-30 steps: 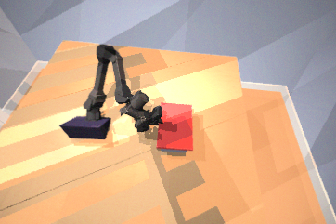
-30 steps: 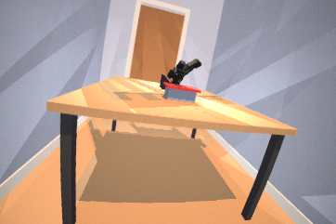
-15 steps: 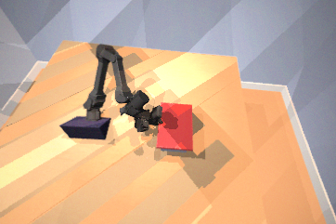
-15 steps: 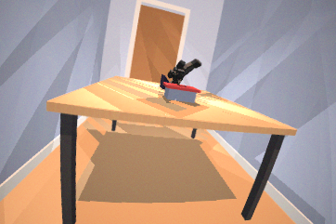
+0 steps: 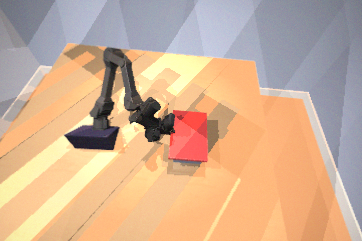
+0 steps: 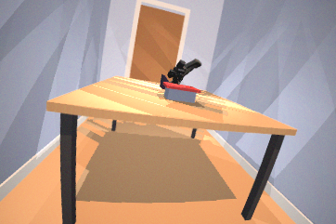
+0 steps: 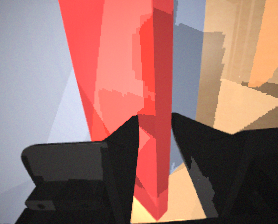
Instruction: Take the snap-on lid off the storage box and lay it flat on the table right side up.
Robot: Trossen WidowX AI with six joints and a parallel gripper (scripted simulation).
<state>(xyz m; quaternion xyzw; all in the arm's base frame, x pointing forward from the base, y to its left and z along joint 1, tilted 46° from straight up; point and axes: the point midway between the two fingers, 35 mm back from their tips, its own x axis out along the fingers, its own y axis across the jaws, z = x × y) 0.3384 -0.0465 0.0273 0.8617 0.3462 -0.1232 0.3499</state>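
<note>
Right now my gripper tip is 70 mm short of the lid. From my gripper tip the other things lie so: storage box: 70 mm ahead, 40 mm below.
</note>
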